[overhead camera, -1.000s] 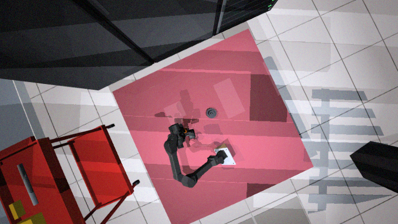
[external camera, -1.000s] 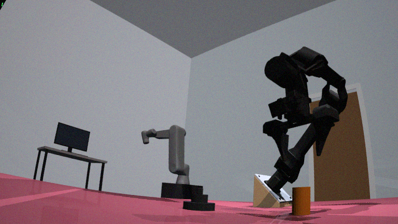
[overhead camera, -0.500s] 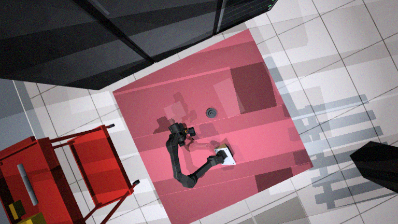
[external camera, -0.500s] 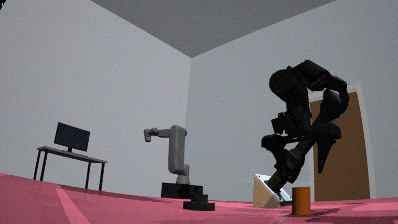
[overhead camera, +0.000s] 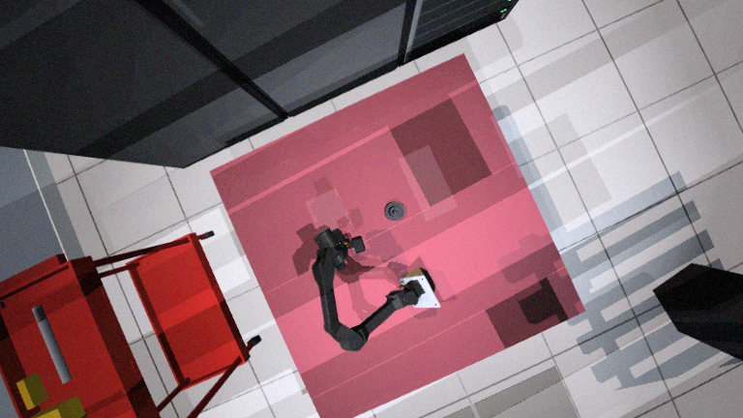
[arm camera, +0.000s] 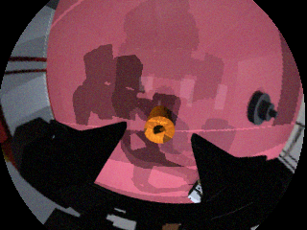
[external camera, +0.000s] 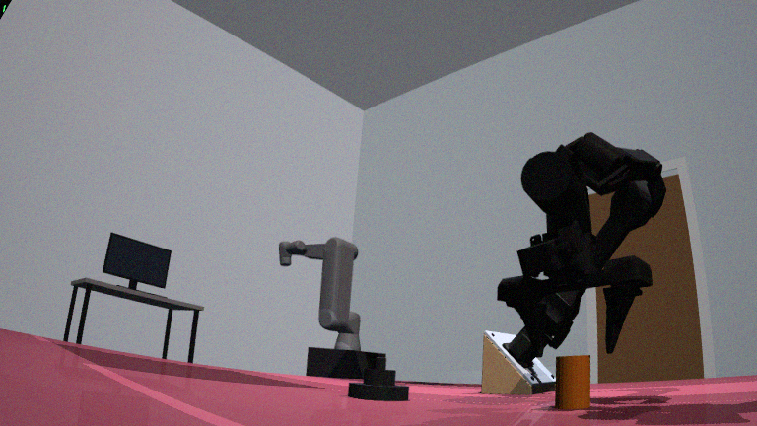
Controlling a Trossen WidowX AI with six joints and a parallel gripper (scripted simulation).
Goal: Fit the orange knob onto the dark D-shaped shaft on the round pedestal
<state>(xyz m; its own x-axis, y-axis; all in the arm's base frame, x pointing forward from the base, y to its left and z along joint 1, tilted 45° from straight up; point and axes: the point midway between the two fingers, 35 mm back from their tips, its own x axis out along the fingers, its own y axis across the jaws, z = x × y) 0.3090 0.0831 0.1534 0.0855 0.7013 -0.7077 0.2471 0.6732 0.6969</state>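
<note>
My gripper tip is 30 mm above the orange knob. The rest, counted from my gripper tip: dark round pedestal (260 mm to the right, 30 mm below).
</note>
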